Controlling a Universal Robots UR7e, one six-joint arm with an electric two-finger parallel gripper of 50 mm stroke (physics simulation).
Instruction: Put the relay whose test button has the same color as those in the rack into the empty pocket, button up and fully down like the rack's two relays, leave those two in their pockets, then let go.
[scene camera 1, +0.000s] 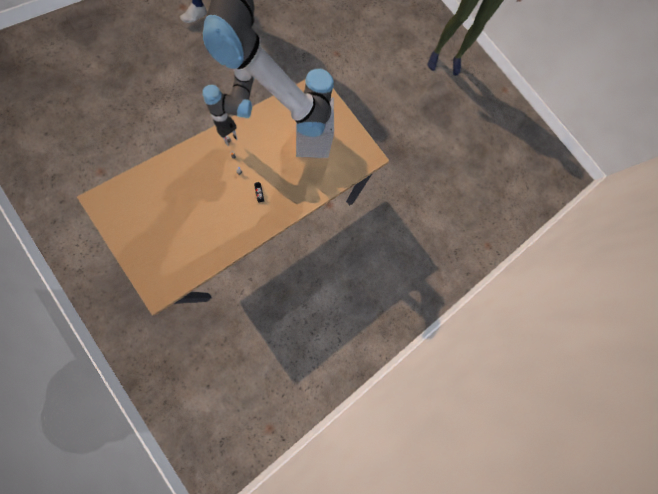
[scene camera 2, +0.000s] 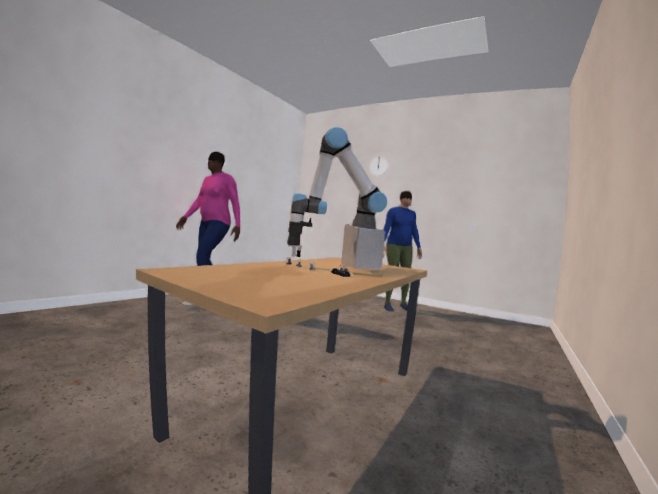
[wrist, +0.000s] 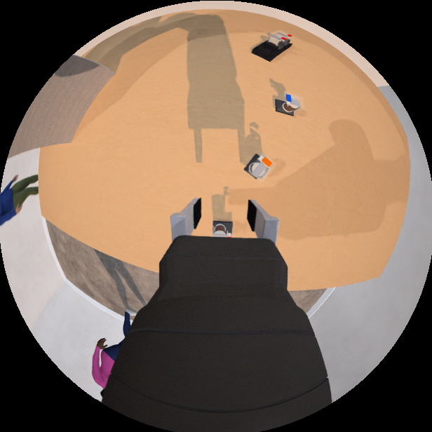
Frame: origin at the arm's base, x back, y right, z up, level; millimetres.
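Seen in the pictures: gripper, fingertip midpoint: (scene camera 1: 231, 141) (scene camera 2: 295, 257); arm's base, origin of the base link: (scene camera 2: 363, 227).
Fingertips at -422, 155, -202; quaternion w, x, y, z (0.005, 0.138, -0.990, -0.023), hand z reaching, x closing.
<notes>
Offsets run from my fingertips to a thing's top centre, as dx, dy, dz. Level surfaces: height alone.
The black rack (scene camera 1: 258, 198) (scene camera 2: 335, 272) (wrist: 269, 53) holds two relays with red buttons; its near end in the wrist view is bare black, the pocket too small to make out. A loose relay @[-11, +41, -4] (scene camera 2: 288, 261) (wrist: 221, 229) with a bit of red showing stands upright on the table, partly hidden by the gripper body in the wrist view. My gripper (scene camera 1: 231, 138) (scene camera 2: 296, 254) (wrist: 224, 208) is open and empty, above the table near this relay, which shows between and slightly behind the fingertips in the wrist view.
A relay with an orange button @[-25, -56, -4] (scene camera 1: 233, 155) (scene camera 2: 298, 263) (wrist: 258, 166) and one with a blue button @[-39, -158, -4] (scene camera 1: 239, 171) (scene camera 2: 311, 266) (wrist: 287, 105) stand between the red one and the rack. The arm's grey pedestal (scene camera 1: 313, 147) (scene camera 2: 368, 248) stands on the table @[dz -48] (scene camera 1: 159, 212) (scene camera 2: 244, 287).
</notes>
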